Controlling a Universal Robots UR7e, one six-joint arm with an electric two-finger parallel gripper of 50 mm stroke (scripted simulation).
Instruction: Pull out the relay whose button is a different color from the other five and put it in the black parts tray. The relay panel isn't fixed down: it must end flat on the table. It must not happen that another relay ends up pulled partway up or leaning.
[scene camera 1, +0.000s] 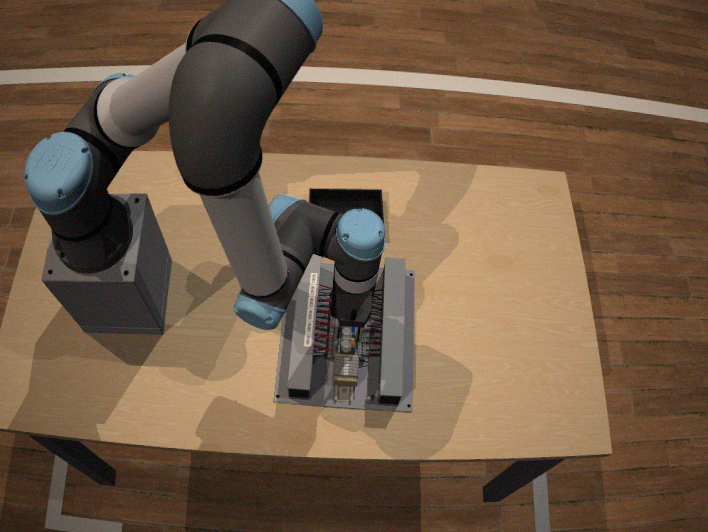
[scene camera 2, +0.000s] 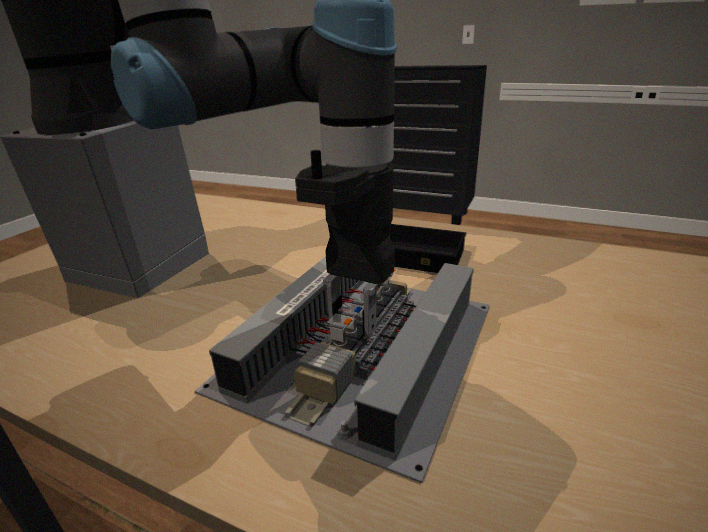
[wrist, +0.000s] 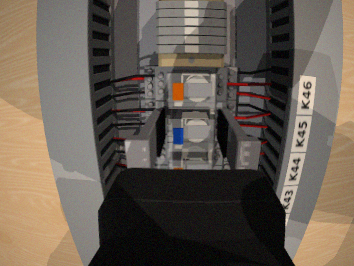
Labels:
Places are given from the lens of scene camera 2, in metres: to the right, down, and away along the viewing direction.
gripper (scene camera 2: 352, 327): 0.00, 0.07, 0.51
black parts tray (scene camera 2: 417, 248): 0.12, -0.03, 0.81

